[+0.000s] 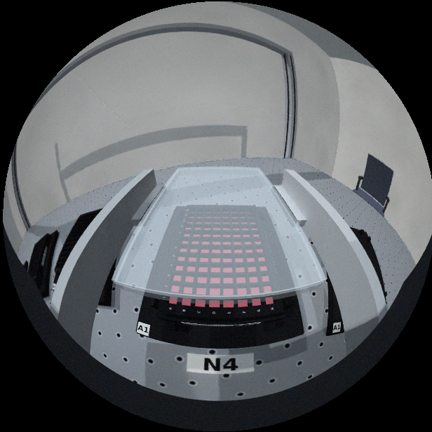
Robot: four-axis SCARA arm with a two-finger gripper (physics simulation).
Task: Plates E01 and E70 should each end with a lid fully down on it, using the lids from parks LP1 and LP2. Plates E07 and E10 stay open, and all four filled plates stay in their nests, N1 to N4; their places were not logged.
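Observation:
My gripper (218, 176) is shut on a clear lid (220, 186), with one finger along each long side. The lid looks level and hangs above the filled plate (215, 311) in nest N4 (220, 341). The plate's pink-red wells show through the lid, and its front row shows past the lid's near edge. The plate is black, and no E-number is readable on it. The N4 label (220, 364) is in front of the nest. The exact height of the gap between lid and plate cannot be told.
Part of another black holder with an A1 tag (336, 327) shows at the right, partly behind the right finger. More black labware (79, 245) (42, 265) stands at the left beyond the left finger. A dark chair (378, 176) stands past the perforated table top (120, 360).

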